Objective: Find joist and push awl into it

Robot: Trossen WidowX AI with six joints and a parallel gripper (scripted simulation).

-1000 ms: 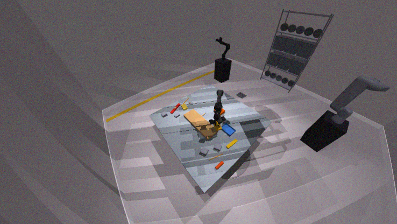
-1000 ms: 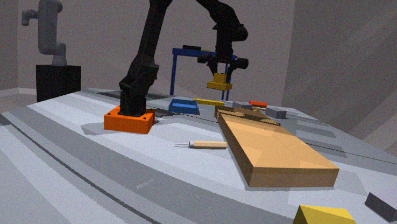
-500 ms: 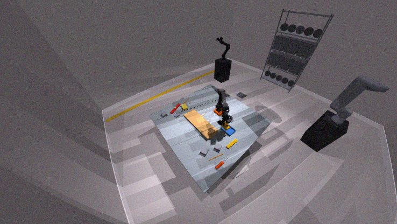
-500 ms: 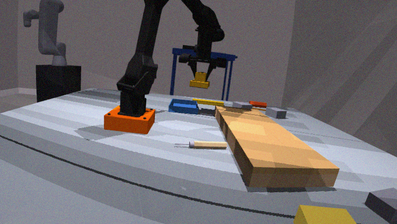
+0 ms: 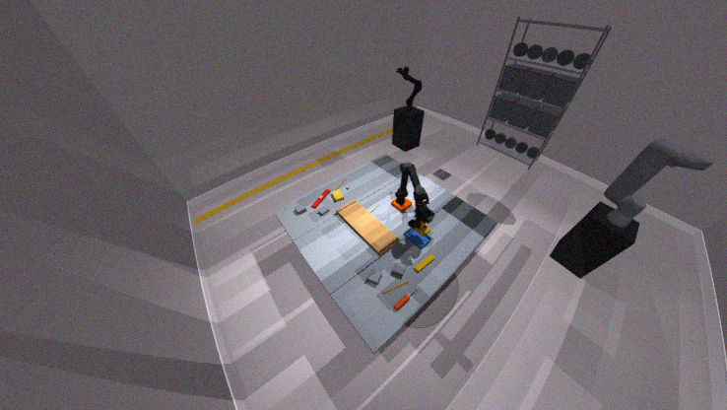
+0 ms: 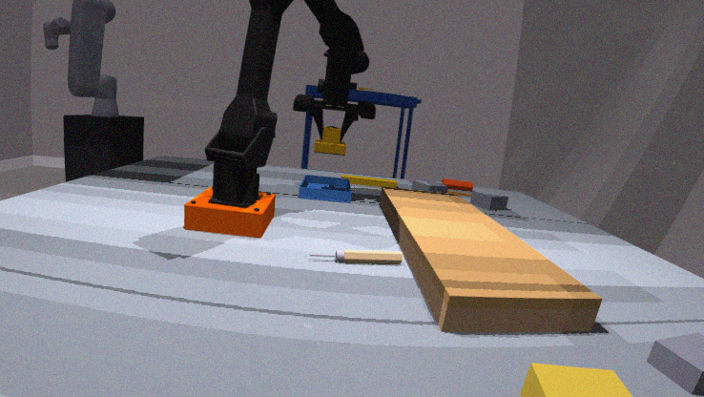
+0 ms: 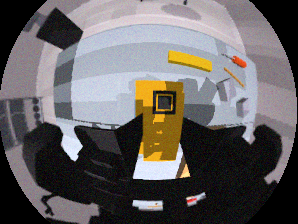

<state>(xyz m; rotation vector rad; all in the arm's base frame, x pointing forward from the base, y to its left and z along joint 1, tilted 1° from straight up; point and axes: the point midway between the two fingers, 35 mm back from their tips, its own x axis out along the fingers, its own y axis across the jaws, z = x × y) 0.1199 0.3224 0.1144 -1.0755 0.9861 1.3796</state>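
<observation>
Now: gripper tip 11 cm above the blue tray and 1 cm to the left of it. Also, from my gripper tip: green square light (3 cm above, 2 cm to the left); yellow stud finder (2 cm above, 1 cm to the left); yellow bar (17 cm to the left, 12 cm below, 11 cm ahead).
</observation>
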